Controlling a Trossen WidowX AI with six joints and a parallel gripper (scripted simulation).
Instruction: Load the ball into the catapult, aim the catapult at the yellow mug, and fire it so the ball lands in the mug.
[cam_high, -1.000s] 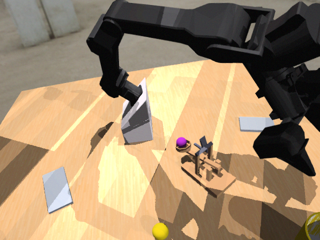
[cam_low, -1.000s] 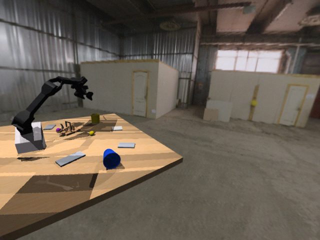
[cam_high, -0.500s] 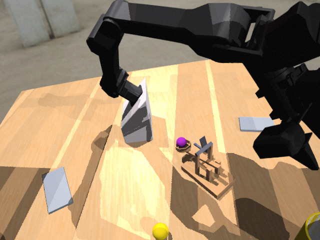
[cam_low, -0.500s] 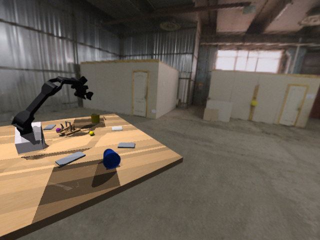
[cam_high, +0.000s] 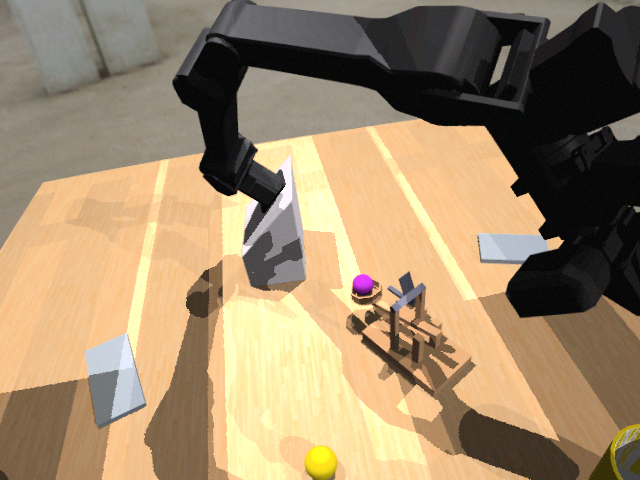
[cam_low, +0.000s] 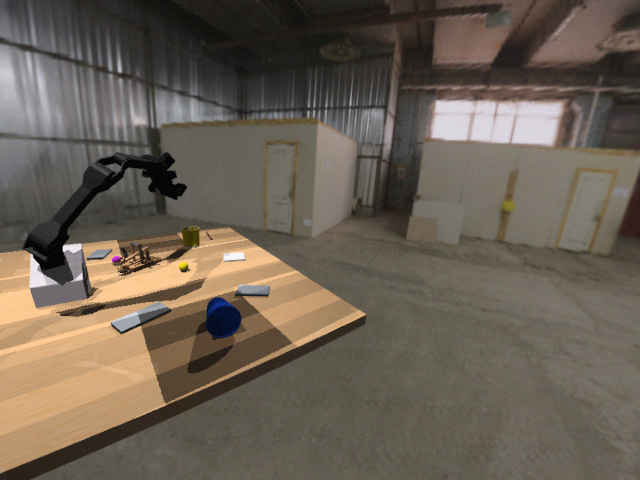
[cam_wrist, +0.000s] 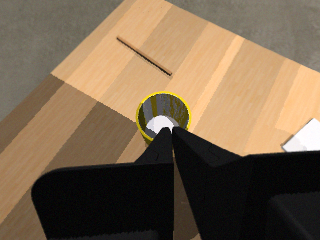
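The purple ball is 30 cm behind my gripper tip, 21 cm below it and 17 cm to the right of it. Also, from my gripper tip: yellow ball: 28 cm to the right, 25 cm below, 6 cm behind; then wooden catapult: 24 cm behind, 22 cm below, 13 cm to the right; then yellow mug: 24 cm below, 7 cm ahead, 4 cm to the left.
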